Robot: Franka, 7 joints.
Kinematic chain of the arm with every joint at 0, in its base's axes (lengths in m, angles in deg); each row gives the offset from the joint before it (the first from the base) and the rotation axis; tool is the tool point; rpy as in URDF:
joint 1: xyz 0 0 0.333 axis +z
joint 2: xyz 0 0 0 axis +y
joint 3: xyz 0 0 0.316 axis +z
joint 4: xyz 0.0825 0 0 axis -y
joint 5: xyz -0.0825 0 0.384 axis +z
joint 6: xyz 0 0 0 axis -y
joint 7: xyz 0.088 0 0 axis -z
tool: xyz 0 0 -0.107 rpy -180 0 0
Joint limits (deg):
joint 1: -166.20..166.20
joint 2: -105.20..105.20
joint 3: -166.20..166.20
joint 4: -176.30..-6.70
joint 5: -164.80..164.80
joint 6: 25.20..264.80
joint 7: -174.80..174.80
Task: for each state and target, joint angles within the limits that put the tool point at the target. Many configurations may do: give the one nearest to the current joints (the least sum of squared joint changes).
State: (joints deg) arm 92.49 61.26 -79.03 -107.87 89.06 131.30 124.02
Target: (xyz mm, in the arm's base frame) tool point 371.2 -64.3 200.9
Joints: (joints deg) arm 89.91 62.25 -80.61 -154.35 86.41 129.93 124.02
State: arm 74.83 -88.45 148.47 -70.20 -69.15 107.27 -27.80
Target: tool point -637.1 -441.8 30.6
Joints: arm 55.89 -90.93 141.81 -45.56 -73.72 122.99 -27.80
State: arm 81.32 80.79 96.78 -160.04 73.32 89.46 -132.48
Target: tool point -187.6 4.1 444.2
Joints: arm 57.64 91.04 87.04 -172.71 61.66 65.95 -132.48
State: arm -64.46 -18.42 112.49 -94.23 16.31 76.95 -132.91
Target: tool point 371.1 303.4 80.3
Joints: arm -89.60 -62.26 130.23 -108.30 19.39 87.75 -132.91
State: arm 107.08 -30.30 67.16 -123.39 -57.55 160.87 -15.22
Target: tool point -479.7 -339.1 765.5
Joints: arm 114.52 -34.96 70.49 -91.42 -54.32 163.43 -15.22
